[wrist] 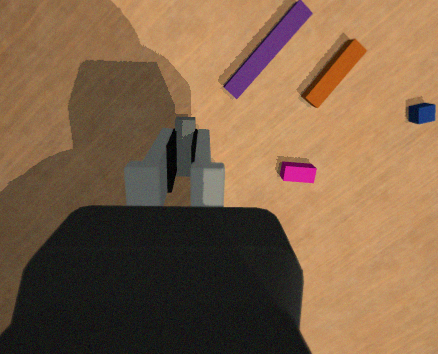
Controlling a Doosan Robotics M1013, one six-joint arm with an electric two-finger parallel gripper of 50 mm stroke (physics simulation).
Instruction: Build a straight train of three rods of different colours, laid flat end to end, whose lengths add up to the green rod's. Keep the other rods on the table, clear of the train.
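Places are measured from the arm's base along level axes (x up, y left, z back), in metres.
Where they show: gripper, fingertip midpoint: [185,148].
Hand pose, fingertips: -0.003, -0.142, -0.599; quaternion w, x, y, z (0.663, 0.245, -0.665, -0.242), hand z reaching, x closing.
Note:
Things, the pixels of their top centre, and the offset from my fingertips, as dx, dy, dz. Level surfaces: height alone.
- grey rod at its top centre: [185,149] +0.006, -0.001, -0.001
- long purple rod at its top centre: [267,51] -0.022, -0.067, +0.001
- shorter orange rod at its top centre: [335,74] -0.022, -0.085, +0.039
- short magenta rod at its top centre: [300,174] -0.022, -0.030, +0.068
- small blue rod at its top centre: [427,114] -0.022, -0.107, +0.097
- wooden table at its surface level: dx -0.032
My gripper [185,148] is shut on a grey rod [185,142], whose far end sticks out past the fingertips. Its height above the table cannot be told. A long purple rod [268,50] lies slantwise at the upper middle. A shorter orange rod [334,73] lies to its right, nearly parallel and apart from it. A short magenta rod [299,173] lies right of the gripper. A small blue rod [422,113] lies near the right edge. These rods do not touch each other. The green rod does not show in the wrist view.
The wooden table [370,260] lies under the rods. The dark gripper body [165,280] hides the lower left and middle of the view. A broad shadow covers the table at the left.

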